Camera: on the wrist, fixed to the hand. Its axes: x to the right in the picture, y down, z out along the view.
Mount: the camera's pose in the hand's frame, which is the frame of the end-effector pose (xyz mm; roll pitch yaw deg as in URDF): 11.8 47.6 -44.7 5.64 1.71 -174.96
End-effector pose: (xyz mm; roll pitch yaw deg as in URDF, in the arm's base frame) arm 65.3 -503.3 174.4 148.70 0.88 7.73
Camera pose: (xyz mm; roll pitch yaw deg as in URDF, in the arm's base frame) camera 80.3 -518.9 237.1 -143.11 0.28 -177.46
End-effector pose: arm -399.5 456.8 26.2 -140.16 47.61 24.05
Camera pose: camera -363.1 401.7 20.1 149.17 -52.07 -160.46
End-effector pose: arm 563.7 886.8 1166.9 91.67 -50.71 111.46
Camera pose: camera 534.5 842.7 1207.0 -88.74 55.65 -71.83
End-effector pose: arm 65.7 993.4 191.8 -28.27 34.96 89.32
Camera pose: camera 44.6 967.8 134.3 30.10 -35.67 -84.22
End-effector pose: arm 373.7 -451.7 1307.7 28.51 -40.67 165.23
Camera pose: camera 338.5 -507.7 1302.8 -19.52 44.47 -9.71
